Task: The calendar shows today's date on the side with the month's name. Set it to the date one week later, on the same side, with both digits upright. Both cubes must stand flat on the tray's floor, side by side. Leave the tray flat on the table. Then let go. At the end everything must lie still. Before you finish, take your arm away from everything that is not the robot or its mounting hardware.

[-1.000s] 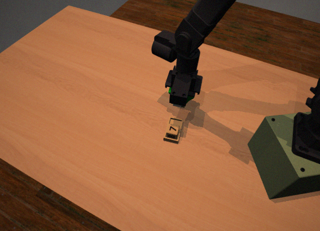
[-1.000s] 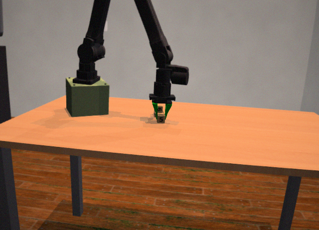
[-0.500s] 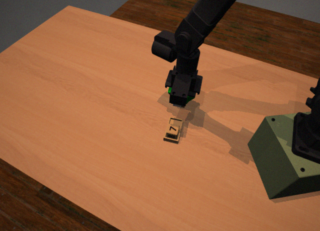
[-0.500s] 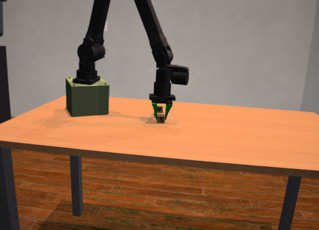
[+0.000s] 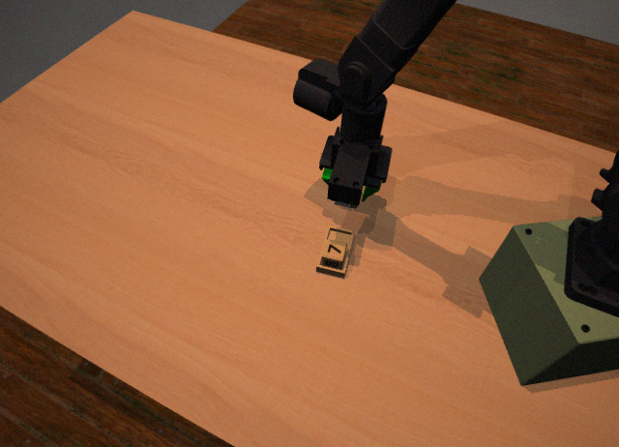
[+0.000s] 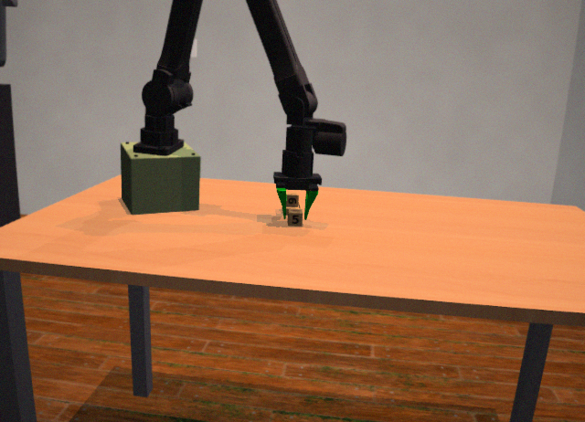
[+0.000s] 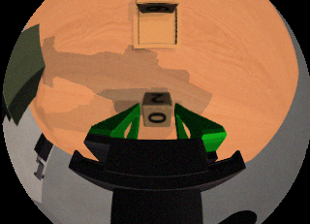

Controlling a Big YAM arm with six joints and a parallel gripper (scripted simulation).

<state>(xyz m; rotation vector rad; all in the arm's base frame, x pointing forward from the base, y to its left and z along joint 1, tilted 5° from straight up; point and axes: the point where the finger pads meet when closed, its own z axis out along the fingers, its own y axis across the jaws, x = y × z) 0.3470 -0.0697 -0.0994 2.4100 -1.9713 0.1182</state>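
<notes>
Right now my hand is 2 cm past the tray, 11 cm to the right of it and 1 cm above it.
</notes>
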